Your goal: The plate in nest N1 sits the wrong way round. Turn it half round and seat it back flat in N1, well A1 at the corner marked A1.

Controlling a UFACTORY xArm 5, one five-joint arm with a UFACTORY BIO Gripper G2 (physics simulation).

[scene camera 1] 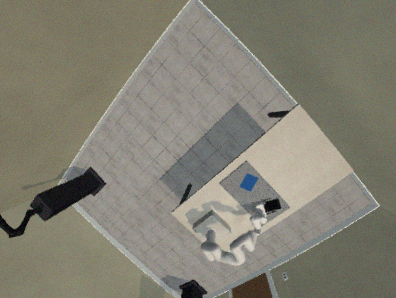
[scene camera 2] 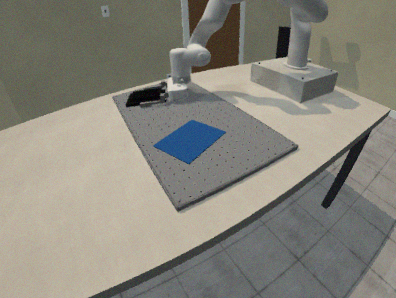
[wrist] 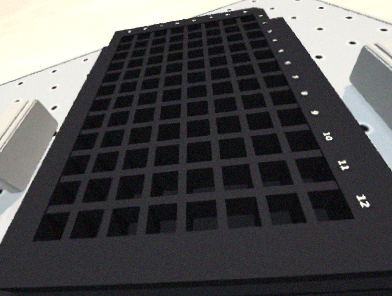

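The plate (scene camera 1: 273,205) (scene camera 2: 144,95) (wrist: 197,130) is black with a grid of square wells. In the wrist view the number 12 is at the near right, and the numbers run away along its right side. The marks along its far edge are too small to read. It sits on the black nest (wrist: 286,31); the nest's A1 corner mark cannot be made out. My gripper (scene camera 2: 151,95) (wrist: 200,115) is open and low over the plate, one finger beyond each long side, with gaps to both. In scene camera 2 the gripper hides part of the plate.
The grey perforated board (scene camera 1: 235,182) (scene camera 2: 240,150) (wrist: 330,15) carries the nest. A flat blue square (scene camera 1: 248,182) (scene camera 2: 190,141) lies on the board, apart from the nest. The arm's grey base box (scene camera 2: 292,80) stands on the pale table (scene camera 1: 310,145) (scene camera 2: 90,185).
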